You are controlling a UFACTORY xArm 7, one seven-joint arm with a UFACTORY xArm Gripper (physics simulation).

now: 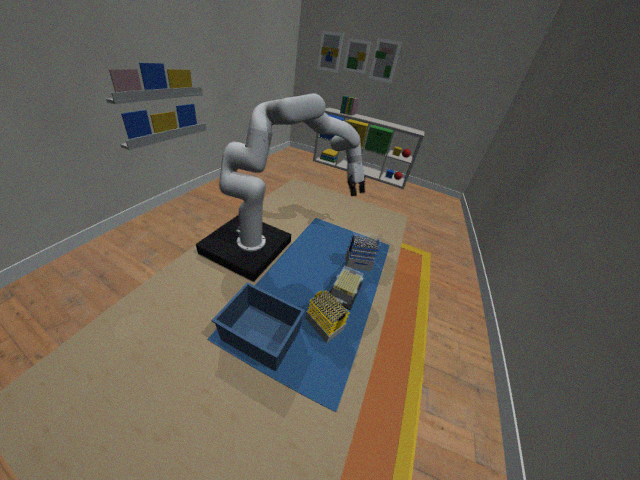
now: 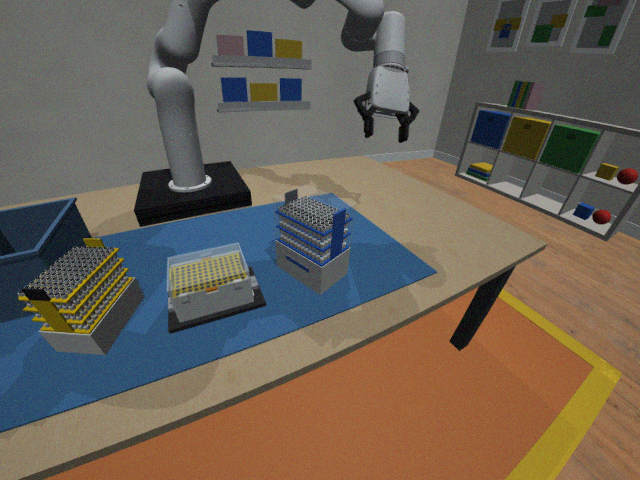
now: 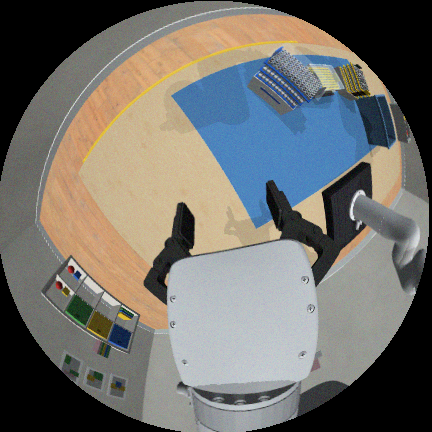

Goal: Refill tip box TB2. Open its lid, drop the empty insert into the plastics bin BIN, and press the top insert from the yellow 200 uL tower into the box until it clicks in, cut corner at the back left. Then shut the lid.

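My gripper (image 1: pixel 357 192) (image 2: pixel 385 137) (image 3: pixel 226 199) is open and empty, high above the far end of the table, well away from the boxes. Tip box TB2 (image 1: pixel 347 285) (image 2: pixel 214 302) (image 3: pixel 326 78) stands on a dark base between two towers. Its clear lid (image 2: pixel 204 252) looks shut over a yellow insert (image 2: pixel 209 272) with a grid of holes. The yellow tower (image 1: pixel 327 311) (image 2: pixel 82 289) (image 3: pixel 355 80) holds stacked inserts full of tips on a grey base. The dark blue bin BIN (image 1: pixel 245 345) (image 2: pixel 73 227) (image 3: pixel 376 122) is open-topped and stands beside the yellow tower.
A blue tower (image 1: pixel 362 252) (image 2: pixel 312 232) (image 3: pixel 290 82) of stacked inserts stands on the other side of the tip box. The towers, box and bin are on a blue mat (image 1: pixel 305 258) (image 2: pixel 372 253) (image 3: pixel 220 120). The arm's black base plate (image 1: pixel 222 248) (image 2: pixel 227 186) (image 3: pixel 345 205) is behind the mat.
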